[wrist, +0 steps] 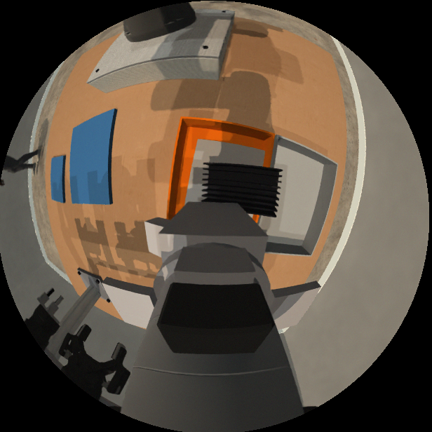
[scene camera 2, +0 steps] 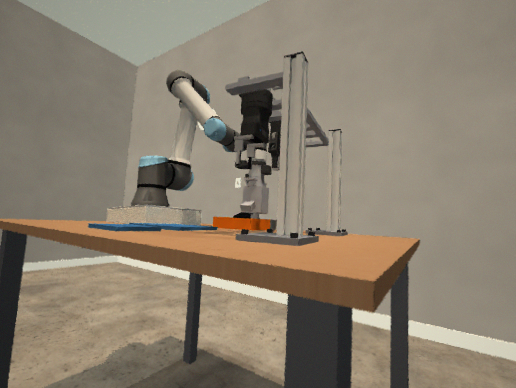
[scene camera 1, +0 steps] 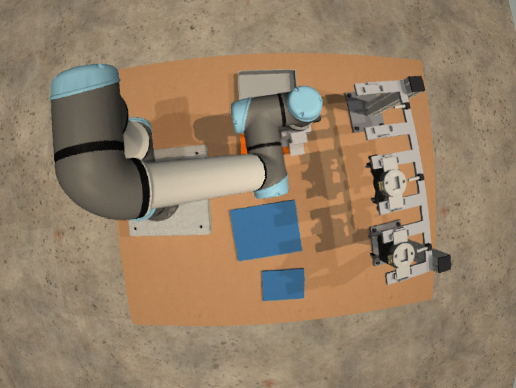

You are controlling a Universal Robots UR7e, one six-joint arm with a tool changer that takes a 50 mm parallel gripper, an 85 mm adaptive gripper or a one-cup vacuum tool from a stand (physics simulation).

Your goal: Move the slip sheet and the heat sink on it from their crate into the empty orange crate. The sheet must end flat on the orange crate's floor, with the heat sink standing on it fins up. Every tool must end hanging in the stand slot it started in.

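Pixels of known places: hand, tool point: (scene camera 2: 256, 177); arm's base, link origin: (scene camera 2: 150, 209).
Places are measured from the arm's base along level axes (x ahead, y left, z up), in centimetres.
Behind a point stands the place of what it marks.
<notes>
My vacuum tool (scene camera 2: 256, 215) {x 44.0, y 15.1, z -0.6 cm} (wrist: 214, 217) reaches down into the orange crate (scene camera 1: 243, 145) {x 27.9, y 12.9, z -5.8 cm} (scene camera 2: 242, 223) {x 41.9, y 9.0, z -3.9 cm} (wrist: 179, 165); its cup is hidden below its body. The grey slip sheet (wrist: 230, 152) shows inside the crate walls, parallel to them, with a strip of orange at its left. It looks flat and held at the cup; whether it touches the floor cannot be told. The black finned heat sink (scene camera 2: 242, 215) {x 37.4, y 15.1, z -0.8 cm} (wrist: 242, 190) stands on the sheet, fins up, beside the tool. The grey crate (scene camera 1: 266, 71) {x 37.5, y 36.5, z -3.0 cm} (wrist: 322, 205) to the right in the wrist view has nothing in it.
The tool stand (scene camera 1: 417, 150) {x 70.7, y 5.5, z 28.0 cm} (scene camera 2: 295, 150) {x 77.1, y -25.7, z 11.3 cm} holds two tools (scene camera 1: 392, 182) {x 62.1, y -1.8, z 28.6 cm} (scene camera 1: 401, 255) {x 63.7, y -19.9, z 28.6 cm}; its slot at the top of scene camera 1 is empty. Two blue plates (scene camera 1: 265, 230) {x 32.1, y -14.2, z -5.2 cm} (scene camera 1: 283, 285) {x 36.2, y -33.2, z -5.2 cm} lie on the table. The crates stand close side by side.
</notes>
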